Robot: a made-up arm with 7 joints.
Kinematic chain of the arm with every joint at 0, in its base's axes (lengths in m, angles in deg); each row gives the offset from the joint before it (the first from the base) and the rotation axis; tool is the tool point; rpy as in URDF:
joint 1: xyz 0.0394 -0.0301 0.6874 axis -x
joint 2: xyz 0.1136 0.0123 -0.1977 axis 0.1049 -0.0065 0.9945
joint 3: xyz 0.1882 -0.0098 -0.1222 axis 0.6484 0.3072 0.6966
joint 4: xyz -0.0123 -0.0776 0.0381 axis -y
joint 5: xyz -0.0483 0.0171 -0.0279 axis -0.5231 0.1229 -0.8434
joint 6: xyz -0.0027 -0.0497 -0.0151 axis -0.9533 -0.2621 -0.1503
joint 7: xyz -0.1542 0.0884 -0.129 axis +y
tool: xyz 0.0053 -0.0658 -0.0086 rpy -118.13 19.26 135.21
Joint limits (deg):
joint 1: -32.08..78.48
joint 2: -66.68..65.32
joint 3: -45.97..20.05
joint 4: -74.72..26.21
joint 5: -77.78..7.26
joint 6: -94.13..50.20
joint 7: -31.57..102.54
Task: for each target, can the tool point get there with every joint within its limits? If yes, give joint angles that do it. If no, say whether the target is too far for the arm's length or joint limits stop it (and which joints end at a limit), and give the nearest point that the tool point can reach.
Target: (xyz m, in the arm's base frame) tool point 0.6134 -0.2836 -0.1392
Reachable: no: too far | nearest point 0.4096 -0.1980 0.1398 | short by 0.356 m
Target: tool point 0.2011 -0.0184 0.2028
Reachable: yes | joints -7.67 46.14 -21.84 -26.37 -68.92 27.83 85.39
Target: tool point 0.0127 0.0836 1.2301
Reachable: no: joint limits stop it (at a limit: joint 1, joint 3, joint 4, joint 6) | nearest point 0.0757 -0.1465 0.9128 | short by 0.397 m
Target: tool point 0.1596 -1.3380 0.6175
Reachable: no: too far | nearest point 0.1682 -0.6438 0.6546 | short by 0.695 m
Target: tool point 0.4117 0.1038 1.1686
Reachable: no: joint limits stop it (at a limit: joint 1, joint 3, joint 4, joint 6) | nearest point 0.2750 -0.1493 0.8882 | short by 0.402 m
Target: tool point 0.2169 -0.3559 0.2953
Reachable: yes | joints 24.81 8.80 -30.03 1.34 -39.19 26.16 -10.97
